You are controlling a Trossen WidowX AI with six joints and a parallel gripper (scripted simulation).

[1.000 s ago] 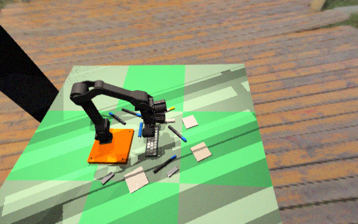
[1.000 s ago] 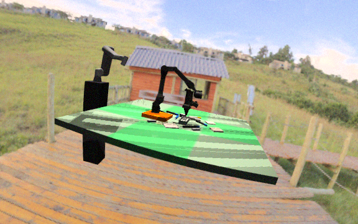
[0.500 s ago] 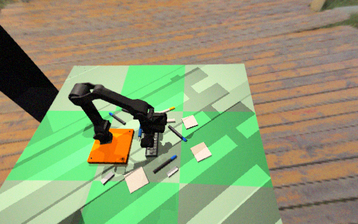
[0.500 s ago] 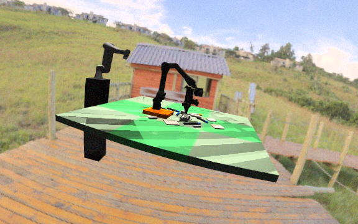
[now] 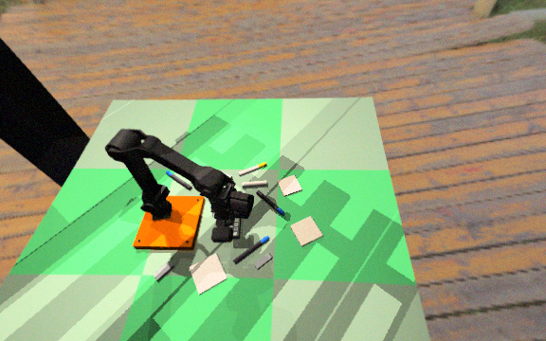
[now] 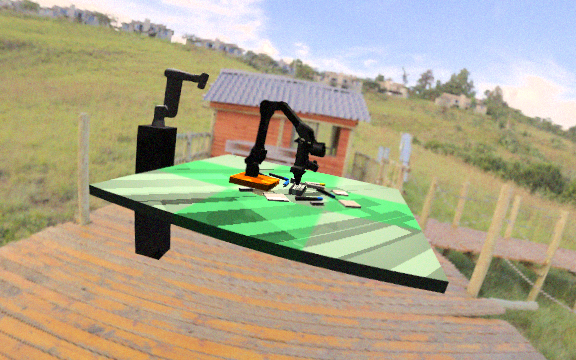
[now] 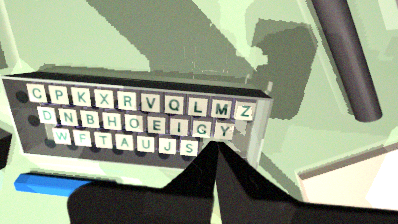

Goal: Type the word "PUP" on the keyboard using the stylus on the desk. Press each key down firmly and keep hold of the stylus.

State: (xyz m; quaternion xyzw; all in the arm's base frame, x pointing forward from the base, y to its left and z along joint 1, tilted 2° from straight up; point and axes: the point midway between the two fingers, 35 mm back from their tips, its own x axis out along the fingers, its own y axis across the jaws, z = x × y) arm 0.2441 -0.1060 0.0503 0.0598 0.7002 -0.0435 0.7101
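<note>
Right now my gripper tip is 110 mm to the right of the blue stylus, 60 mm past it and 30 mm above it. The rest, counted from my gripper tip: white sheet: 140 mm to the right, 80 mm behind, 40 mm below.
</note>
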